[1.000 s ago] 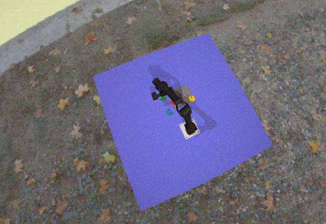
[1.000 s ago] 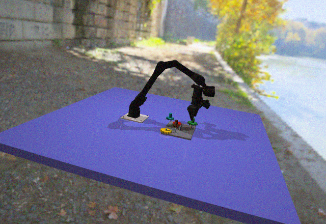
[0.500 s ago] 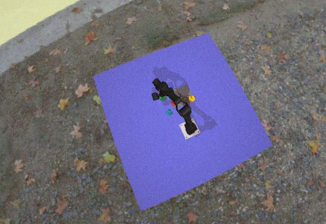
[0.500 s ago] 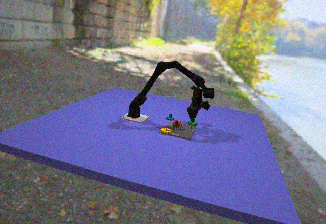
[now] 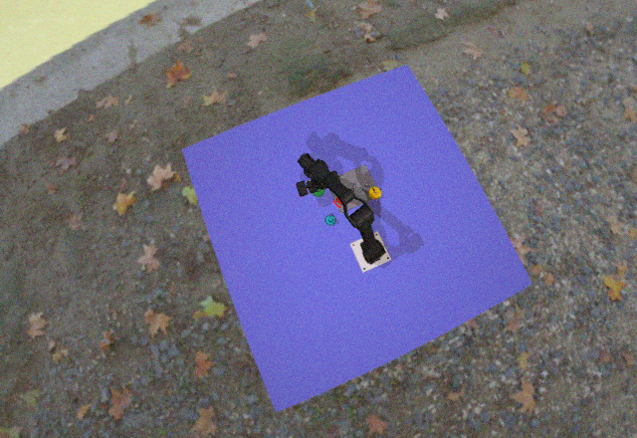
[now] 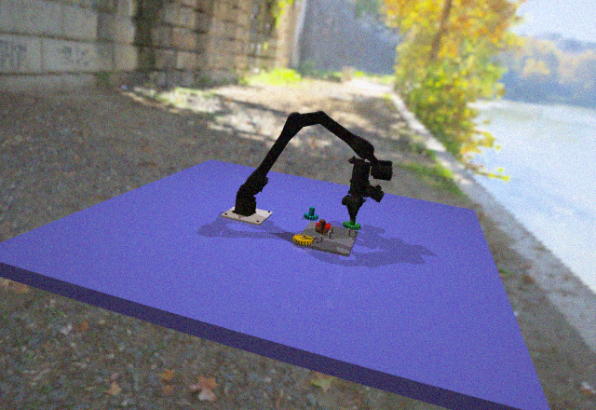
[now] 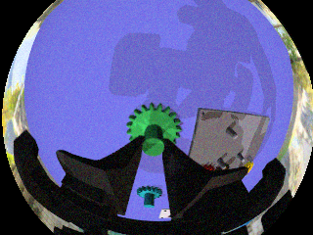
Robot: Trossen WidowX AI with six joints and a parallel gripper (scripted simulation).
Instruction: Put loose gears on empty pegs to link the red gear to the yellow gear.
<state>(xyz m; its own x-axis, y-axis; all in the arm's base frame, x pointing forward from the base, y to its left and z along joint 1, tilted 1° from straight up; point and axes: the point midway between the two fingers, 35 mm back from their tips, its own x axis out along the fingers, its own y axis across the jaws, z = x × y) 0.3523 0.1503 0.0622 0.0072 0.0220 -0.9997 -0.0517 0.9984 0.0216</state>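
Right now my gripper tip is 14 cm to the left of the brown gear and 7 cm past it. From my gripper tip the other things lie so: teal gear 15 cm behind, 2 cm to the right, 1 cm below; then green gear 1 cm below; then red gear 10 cm to the right, 7 cm behind, 1 cm below.
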